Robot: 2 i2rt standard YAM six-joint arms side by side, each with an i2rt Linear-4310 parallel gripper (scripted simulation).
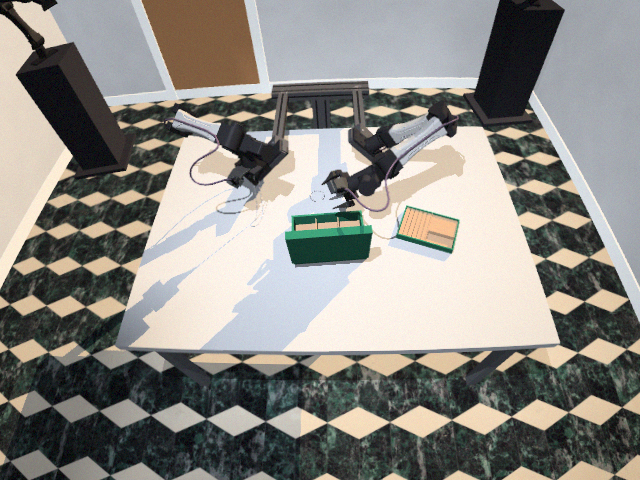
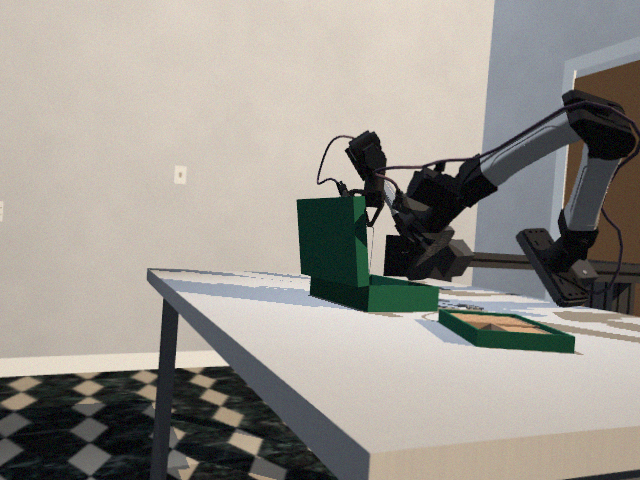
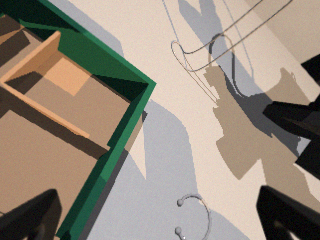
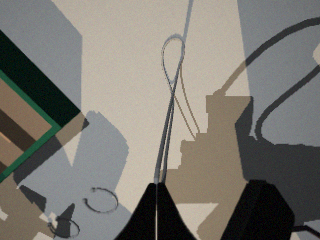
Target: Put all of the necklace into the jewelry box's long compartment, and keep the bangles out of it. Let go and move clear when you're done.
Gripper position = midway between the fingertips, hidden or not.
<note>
I see my left gripper (image 2: pixel 408 245), my right gripper (image 2: pixel 369 227), a green jewelry box (image 2: pixel 333 247) and a shallow green tray (image 2: pixel 484 329).
The green jewelry box also shows in image 1 (image 1: pixel 326 237). My left gripper also shows in image 3 (image 3: pixel 158 197). My right gripper also shows in image 4 (image 4: pixel 156 192). Image 3 does not show the shallow green tray: it is out of frame. Image 4 misses the shallow green tray: it is out of frame.
</note>
